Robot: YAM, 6 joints.
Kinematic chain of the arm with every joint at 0, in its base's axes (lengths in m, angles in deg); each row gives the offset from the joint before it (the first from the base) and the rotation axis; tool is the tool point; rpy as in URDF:
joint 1: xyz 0 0 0.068 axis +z
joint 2: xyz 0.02 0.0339 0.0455 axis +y
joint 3: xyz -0.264 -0.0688 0 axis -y
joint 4: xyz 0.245 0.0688 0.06 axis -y
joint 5: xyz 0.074 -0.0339 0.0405 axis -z
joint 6: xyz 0.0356 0 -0.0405 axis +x
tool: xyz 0 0 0 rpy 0 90 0
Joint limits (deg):
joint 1: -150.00..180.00
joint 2: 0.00..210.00
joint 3: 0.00..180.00
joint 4: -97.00..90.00
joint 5: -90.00..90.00
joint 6: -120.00..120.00
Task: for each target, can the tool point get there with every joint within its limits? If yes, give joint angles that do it. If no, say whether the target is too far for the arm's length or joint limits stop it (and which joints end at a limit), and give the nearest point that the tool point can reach.
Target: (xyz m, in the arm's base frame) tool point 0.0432 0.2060 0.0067
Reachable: yes | joints 75.94 132.33 51.07 -59.37 -13.16 -70.63
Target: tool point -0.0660 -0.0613 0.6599
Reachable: yes | joints 64.67 53.54 121.91 9.09 -69.84 -43.61
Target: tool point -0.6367 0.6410 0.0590
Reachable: no: too far | nearest point -0.4543 0.4574 0.0750 | short by 0.259 m
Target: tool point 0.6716 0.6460 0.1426
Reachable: no: too far | nearest point 0.4652 0.4475 0.1335 | short by 0.286 m
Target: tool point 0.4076 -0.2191 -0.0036
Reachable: yes | joints -31.97 151.02 100.13 -33.14 -57.31 25.31
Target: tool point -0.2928 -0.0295 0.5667
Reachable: yes | joints 7.00 24.01 104.38 39.88 -10.35 -100.50
